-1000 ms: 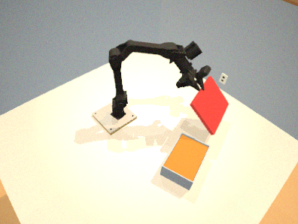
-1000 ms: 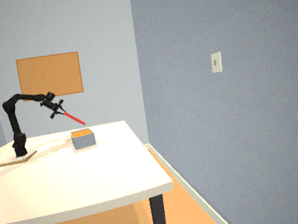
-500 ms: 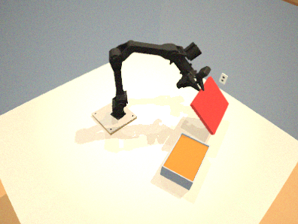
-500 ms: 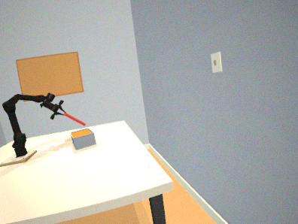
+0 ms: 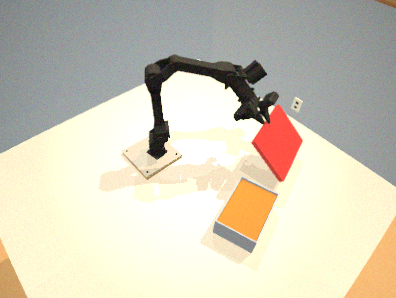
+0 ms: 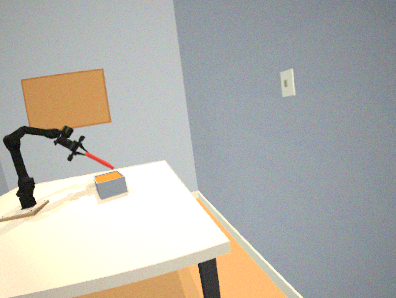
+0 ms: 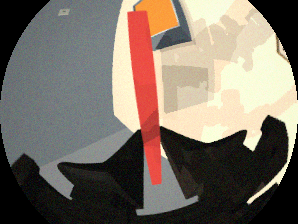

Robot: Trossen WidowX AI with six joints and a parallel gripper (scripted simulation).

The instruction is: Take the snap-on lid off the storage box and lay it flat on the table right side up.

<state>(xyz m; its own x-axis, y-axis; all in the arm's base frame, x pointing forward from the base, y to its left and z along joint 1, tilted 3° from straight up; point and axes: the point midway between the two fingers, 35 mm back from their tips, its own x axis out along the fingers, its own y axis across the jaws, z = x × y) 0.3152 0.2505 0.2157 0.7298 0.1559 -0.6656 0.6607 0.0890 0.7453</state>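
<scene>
Now: gripper tip 60 mm short of the red lid, 10 mm to the right of it and 50 mm above it. The rest, counted from my gripper tip: grey-blue storage box: 120 mm ahead, 270 mm to the right, 160 mm below.
</scene>
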